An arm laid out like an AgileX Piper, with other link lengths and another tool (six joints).
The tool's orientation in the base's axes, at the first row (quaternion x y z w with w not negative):
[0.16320, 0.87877, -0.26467, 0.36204]
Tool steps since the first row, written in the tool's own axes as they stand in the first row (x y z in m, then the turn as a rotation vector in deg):
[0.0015, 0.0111, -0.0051, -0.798, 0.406, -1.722]
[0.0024, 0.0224, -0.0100, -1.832, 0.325, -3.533]
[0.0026, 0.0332, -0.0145, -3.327, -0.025, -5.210]
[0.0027, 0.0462, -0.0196, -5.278, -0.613, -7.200]
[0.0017, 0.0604, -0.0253, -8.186, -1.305, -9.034]
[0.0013, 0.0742, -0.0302, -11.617, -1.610, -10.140]
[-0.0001, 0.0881, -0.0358, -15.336, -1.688, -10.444]
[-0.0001, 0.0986, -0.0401, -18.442, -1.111, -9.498]
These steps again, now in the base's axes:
[0.0015, 0.0121, -0.0019, -0.206, 1.256, 1.465]
[0.0036, 0.0241, -0.0035, -0.533, 2.149, 3.323]
[0.0061, 0.0355, -0.0047, -0.599, 2.702, 5.527]
[0.0095, 0.0490, -0.0063, -0.639, 3.203, 8.331]
[0.0138, 0.0636, -0.0071, 0.012, 3.438, 11.769]
[0.0180, 0.0776, -0.0086, 1.606, 3.511, 15.015]
[0.0225, 0.0919, -0.0091, 3.948, 3.271, 17.912]
[0.0252, 0.1029, -0.0102, 6.870, 2.889, 19.391]

